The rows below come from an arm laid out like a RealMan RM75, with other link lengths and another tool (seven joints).
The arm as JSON. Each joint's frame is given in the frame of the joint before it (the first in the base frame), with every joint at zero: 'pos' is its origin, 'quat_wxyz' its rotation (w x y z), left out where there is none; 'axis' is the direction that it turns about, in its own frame. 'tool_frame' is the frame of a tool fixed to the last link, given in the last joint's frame.
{
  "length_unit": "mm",
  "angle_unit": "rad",
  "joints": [
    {
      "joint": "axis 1",
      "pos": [
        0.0,
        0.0,
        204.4
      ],
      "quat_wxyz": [
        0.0,
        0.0,
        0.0,
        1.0
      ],
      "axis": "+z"
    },
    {
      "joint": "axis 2",
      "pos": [
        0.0,
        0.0,
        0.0
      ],
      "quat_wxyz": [
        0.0,
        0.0,
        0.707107,
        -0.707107
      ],
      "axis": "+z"
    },
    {
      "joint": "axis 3",
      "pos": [
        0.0,
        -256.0,
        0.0
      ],
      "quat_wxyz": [
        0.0,
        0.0,
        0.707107,
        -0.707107
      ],
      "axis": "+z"
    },
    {
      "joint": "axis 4",
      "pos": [
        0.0,
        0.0,
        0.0
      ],
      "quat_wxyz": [
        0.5,
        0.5,
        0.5,
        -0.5
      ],
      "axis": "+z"
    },
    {
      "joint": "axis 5",
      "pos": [
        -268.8,
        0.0,
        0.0
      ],
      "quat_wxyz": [
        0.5,
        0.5,
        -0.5,
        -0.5
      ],
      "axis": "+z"
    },
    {
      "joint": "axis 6",
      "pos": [
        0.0,
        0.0,
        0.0
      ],
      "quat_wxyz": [
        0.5,
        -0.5,
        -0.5,
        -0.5
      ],
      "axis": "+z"
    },
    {
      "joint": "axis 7",
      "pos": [
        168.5,
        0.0,
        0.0
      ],
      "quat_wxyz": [
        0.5,
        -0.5,
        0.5,
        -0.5
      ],
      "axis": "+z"
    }
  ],
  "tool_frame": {
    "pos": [
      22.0,
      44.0,
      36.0
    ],
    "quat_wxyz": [
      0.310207,
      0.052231,
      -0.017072,
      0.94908
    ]
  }
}
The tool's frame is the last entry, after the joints.
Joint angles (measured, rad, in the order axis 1, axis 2, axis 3, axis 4, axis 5, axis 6, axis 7), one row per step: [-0.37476 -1.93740 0.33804 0.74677 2.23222 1.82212 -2.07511]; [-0.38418 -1.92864 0.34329 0.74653 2.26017 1.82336 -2.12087]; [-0.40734 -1.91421 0.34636 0.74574 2.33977 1.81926 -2.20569]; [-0.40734 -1.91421 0.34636 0.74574 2.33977 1.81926 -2.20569]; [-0.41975 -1.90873 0.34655 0.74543 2.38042 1.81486 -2.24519]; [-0.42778 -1.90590 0.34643 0.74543 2.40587 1.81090 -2.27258]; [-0.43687 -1.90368 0.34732 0.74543 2.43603 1.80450 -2.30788]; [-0.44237 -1.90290 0.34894 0.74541 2.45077 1.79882 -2.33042]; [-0.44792 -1.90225 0.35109 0.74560 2.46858 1.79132 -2.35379]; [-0.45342 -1.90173 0.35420 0.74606 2.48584 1.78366 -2.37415]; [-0.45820 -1.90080 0.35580 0.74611 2.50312 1.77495 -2.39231]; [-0.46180 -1.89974 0.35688 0.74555 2.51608 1.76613 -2.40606]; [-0.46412 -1.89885 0.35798 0.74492 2.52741 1.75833 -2.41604]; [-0.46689 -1.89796 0.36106 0.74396 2.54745 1.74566 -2.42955]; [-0.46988 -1.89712 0.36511 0.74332 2.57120 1.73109 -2.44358]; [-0.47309 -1.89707 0.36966 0.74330 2.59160 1.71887 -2.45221]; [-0.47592 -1.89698 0.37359 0.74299 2.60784 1.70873 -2.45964]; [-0.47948 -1.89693 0.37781 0.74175 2.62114 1.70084 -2.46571]
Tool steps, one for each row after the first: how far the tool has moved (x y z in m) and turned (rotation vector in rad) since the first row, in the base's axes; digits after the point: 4 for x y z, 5 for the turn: [-0.0013 -0.0017 0.0008 -0.03562 0.00418 0.03690]; [-0.0066 -0.0060 0.0020 -0.10887 0.03048 0.11785]; [-0.0066 -0.0060 0.0020 -0.10887 0.03048 0.11785]; [-0.0092 -0.0075 0.0027 -0.14080 0.04643 0.15800]; [-0.0108 -0.0084 0.0031 -0.15957 0.05608 0.18609]; [-0.0127 -0.0096 0.0031 -0.18154 0.06737 0.22294]; [-0.0135 -0.0097 0.0030 -0.19198 0.07284 0.24537]; [-0.0149 -0.0099 0.0030 -0.20307 0.08149 0.27025]; [-0.0163 -0.0100 0.0029 -0.21326 0.09194 0.29195]; [-0.0182 -0.0101 0.0033 -0.22068 0.10311 0.31336]; [-0.0199 -0.0099 0.0038 -0.22424 0.11251 0.33051]; [-0.0218 -0.0100 0.0042 -0.22703 0.12152 0.34443]; [-0.0253 -0.0109 0.0047 -0.23312 0.13876 0.36557]; [-0.0295 -0.0119 0.0053 -0.23998 0.16043 0.38844]; [-0.0327 -0.0124 0.0058 -0.24603 0.18106 0.40342]; [-0.0353 -0.0127 0.0062 -0.25065 0.19771 0.41549]; [-0.0369 -0.0126 0.0062 -0.25587 0.21137 0.42373]
